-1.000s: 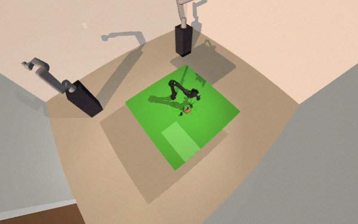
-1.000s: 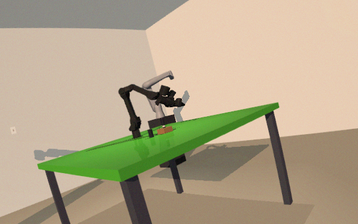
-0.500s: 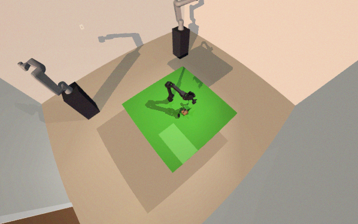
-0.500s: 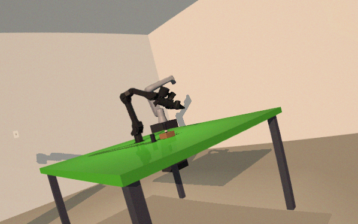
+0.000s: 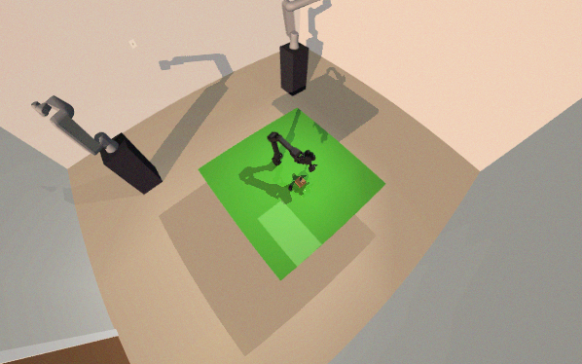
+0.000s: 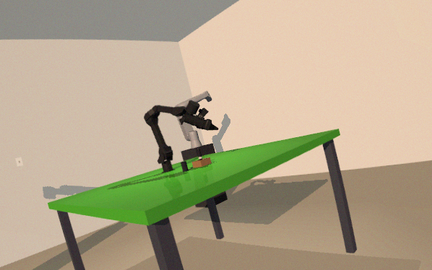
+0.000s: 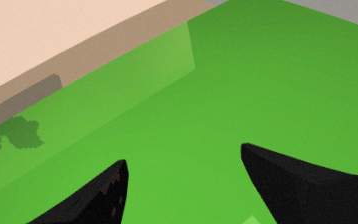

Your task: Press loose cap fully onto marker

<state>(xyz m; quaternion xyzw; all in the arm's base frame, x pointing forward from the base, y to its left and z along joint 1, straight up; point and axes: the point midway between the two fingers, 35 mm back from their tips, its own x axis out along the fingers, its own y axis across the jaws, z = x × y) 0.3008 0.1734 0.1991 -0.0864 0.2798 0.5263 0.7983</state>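
Now: gripper tip 29 cm to the left of the black cap, 15 cm above it and 1 cm past it. Also, from my gripper tip: brown holder block 18 cm to the right, 16 cm below.
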